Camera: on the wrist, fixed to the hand. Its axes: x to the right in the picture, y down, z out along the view.
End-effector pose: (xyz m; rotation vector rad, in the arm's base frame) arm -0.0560 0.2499 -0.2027 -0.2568 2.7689 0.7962
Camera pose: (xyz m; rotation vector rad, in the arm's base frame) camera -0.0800 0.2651 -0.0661 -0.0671 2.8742 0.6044
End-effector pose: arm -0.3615 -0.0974 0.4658 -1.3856 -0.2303 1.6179
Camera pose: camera -0.3175 -0.2008 0.3831 -1.3213 -0.0034 1.6812
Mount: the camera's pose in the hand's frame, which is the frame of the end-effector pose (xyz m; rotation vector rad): -0.0174 0.0862 -0.1083 0.1554 0.0250 0.1238
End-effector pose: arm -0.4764 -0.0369 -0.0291 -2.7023 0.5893 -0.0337
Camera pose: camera -0.5375 -0.1407 0.0413 -2.5143 0.7292 -0.0775
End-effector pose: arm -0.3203 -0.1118 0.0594 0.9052 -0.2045 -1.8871
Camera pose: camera -0.1830 -0.1138 0.0349 0.9971 -0.3878 -1.7626
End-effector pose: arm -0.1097 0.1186 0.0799 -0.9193 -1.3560 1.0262
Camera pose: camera -0.0046 0.1355 -0.0103 -0.9049 -1.1923 1.1934
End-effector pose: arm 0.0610 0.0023 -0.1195 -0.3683 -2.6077 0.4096
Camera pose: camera 0.1447 0.0998 -0.0651 -0.4796 -2.5164 0.6412
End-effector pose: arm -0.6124 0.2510 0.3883 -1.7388 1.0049 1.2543
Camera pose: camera -0.6539 0.1215 0.4194 -1.5970 1.2077 1.1991
